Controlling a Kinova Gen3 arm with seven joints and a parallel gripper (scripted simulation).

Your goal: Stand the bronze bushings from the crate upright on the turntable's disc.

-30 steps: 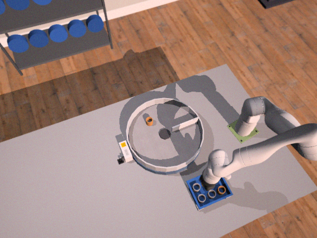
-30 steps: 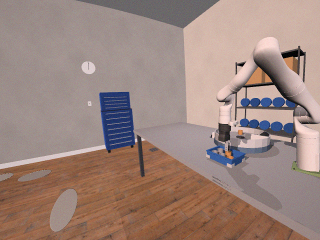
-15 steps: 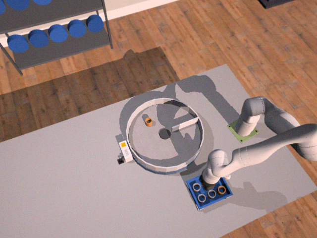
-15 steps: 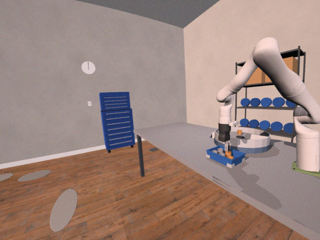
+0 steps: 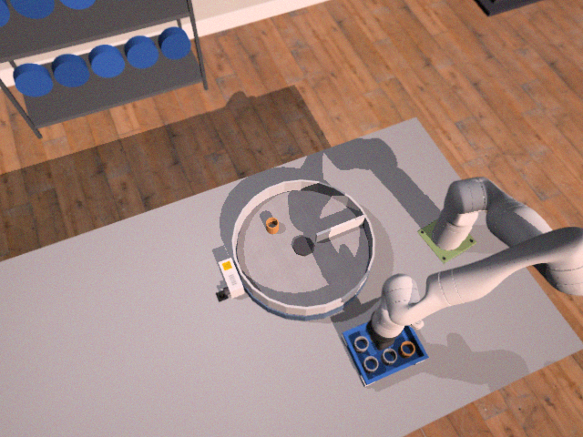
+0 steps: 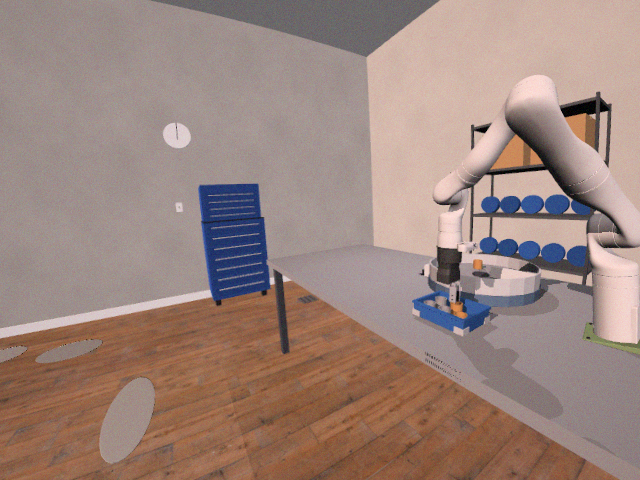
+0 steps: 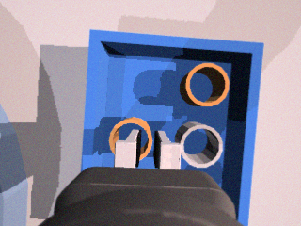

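Right now my hand is 20 mm to the right of the blue crate and 50 mm above it. From my hand the other things lie so: turntable disc 100 mm ahead, 340 mm to the right, 20 mm below.
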